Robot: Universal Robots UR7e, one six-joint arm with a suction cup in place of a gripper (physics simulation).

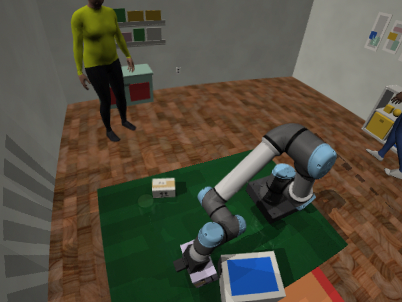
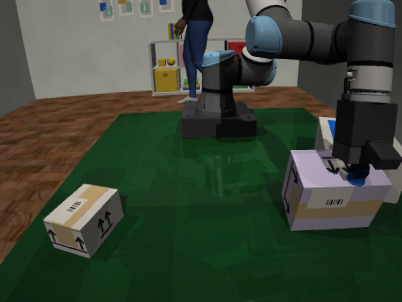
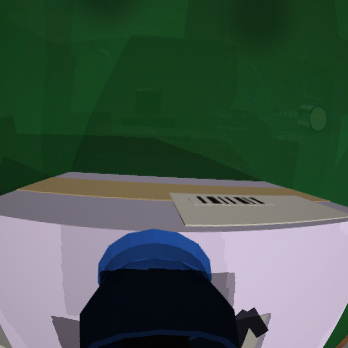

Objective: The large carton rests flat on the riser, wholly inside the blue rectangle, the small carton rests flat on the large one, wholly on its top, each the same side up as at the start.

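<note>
The large lavender carton (image 1: 203, 275) (image 2: 324, 208) (image 3: 283, 269) stands on the green mat (image 1: 146, 233) (image 2: 194, 211), right beside the riser. Its tape band and barcode label face sideways, and arrows show on its upper face. My suction cup (image 1: 194, 263) (image 2: 357, 177) (image 3: 154, 248) presses on that upper face near one edge, with suction on. The white riser (image 1: 224, 286) (image 2: 323, 130) carries the blue rectangle (image 1: 251, 274) (image 2: 331, 127), which is bare. The small white carton (image 1: 163, 187) (image 2: 82, 219) lies on the mat far from the arm.
The arm's base (image 1: 276, 201) (image 2: 217, 123) stands on the mat's far side. A person in yellow (image 1: 97, 58) stands by a teal cabinet (image 1: 139, 84). Another person (image 2: 194, 48) stands by a shelf unit (image 2: 152, 65). An orange and red panel (image 1: 308, 289) lies beside the riser.
</note>
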